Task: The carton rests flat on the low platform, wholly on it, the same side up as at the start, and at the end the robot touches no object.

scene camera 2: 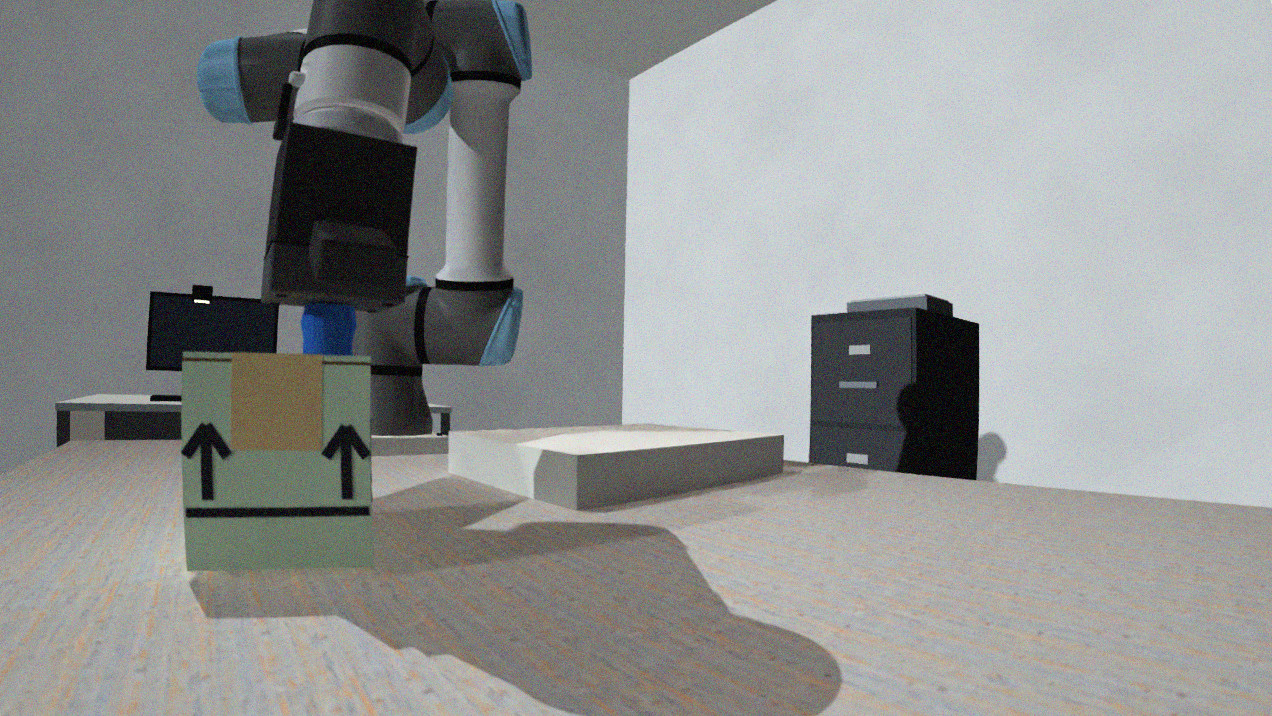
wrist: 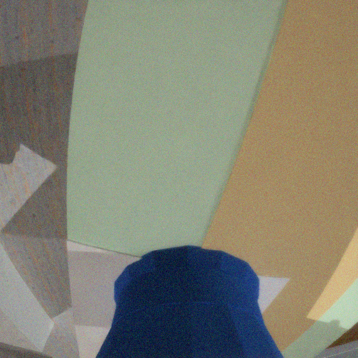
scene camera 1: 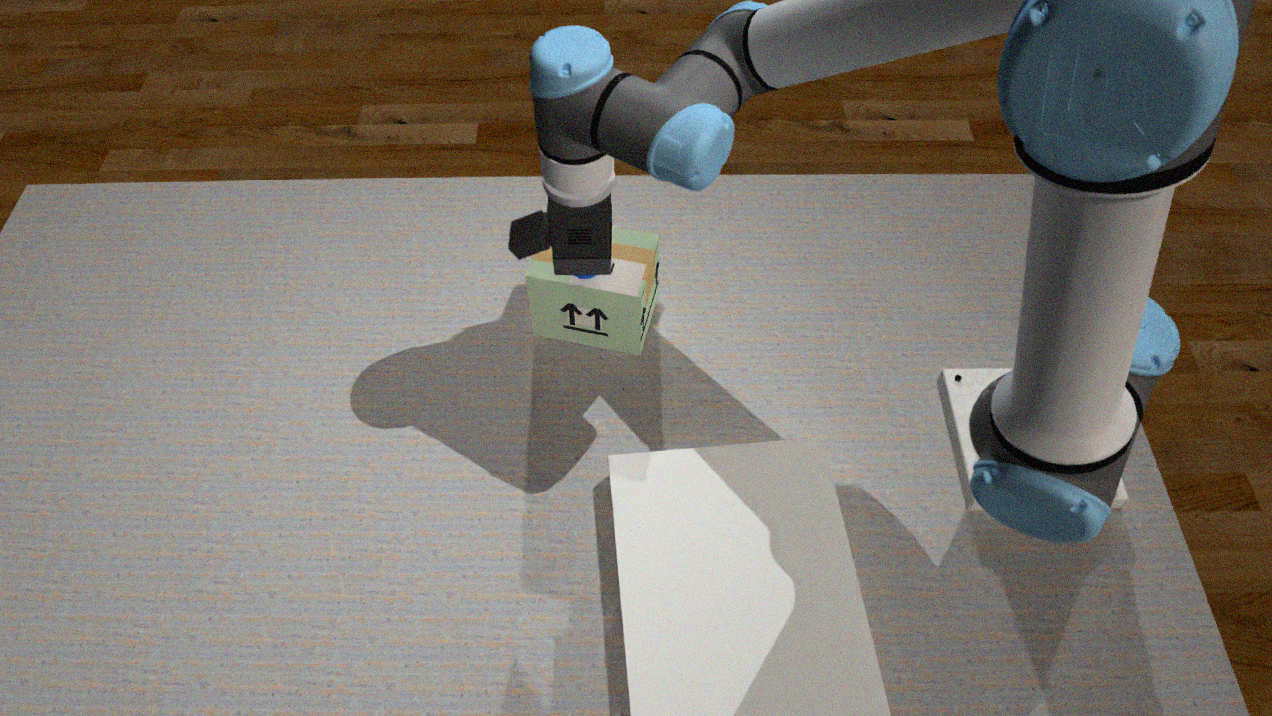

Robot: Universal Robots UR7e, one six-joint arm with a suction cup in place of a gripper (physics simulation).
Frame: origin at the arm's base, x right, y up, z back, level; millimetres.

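Seen in the pictures: arm's base, origin of its link: [scene camera 2: 383,431].
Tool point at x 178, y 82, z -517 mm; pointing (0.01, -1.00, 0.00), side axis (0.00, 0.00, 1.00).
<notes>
Offsets run from my tool point to a thing's top centre.
The light green carton @(dx +20, dy +13, dz +8 mm) [scene camera 1: 551,311] [scene camera 2: 277,480] [wrist: 160,125] with tan tape and a pale label on top is upright, its printed arrows pointing up. It hangs very slightly above the table; a thin gap to its shadow shows under its near edge in scene camera 2. My gripper's blue suction cup [scene camera 1: 584,274] [scene camera 2: 328,345] [wrist: 187,260] is pressed on the carton's top and holds it; the contact itself is partly hidden. The low white platform @(dx -358, dy -59, dz +161 mm) [scene camera 1: 694,551] [scene camera 2: 676,471] lies apart from the carton, nearer the front in scene camera 1, partly in the arm's shadow.
The robot's base [scene camera 1: 1068,426] stands at the right of the table in scene camera 1, beyond the platform. In scene camera 2 a dark filing cabinet [scene camera 2: 863,418] and a desk with a monitor [scene camera 2: 213,333] stand in the background.
</notes>
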